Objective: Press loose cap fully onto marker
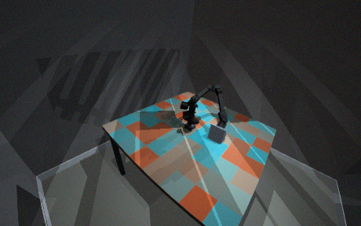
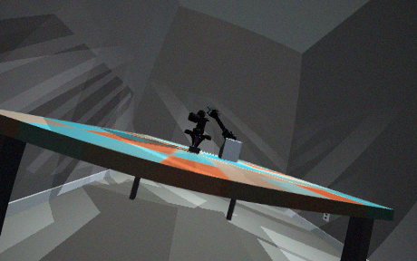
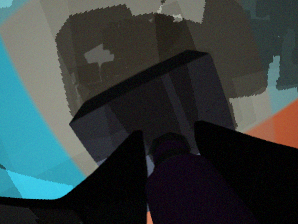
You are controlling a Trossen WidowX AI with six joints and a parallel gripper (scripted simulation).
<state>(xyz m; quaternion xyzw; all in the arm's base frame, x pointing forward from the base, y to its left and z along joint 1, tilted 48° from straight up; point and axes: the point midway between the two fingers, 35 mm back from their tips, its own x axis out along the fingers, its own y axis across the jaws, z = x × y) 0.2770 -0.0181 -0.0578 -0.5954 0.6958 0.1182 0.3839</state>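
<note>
The purple marker cap is 1 cm to the right of my gripper tip and 5 cm above it.
</note>
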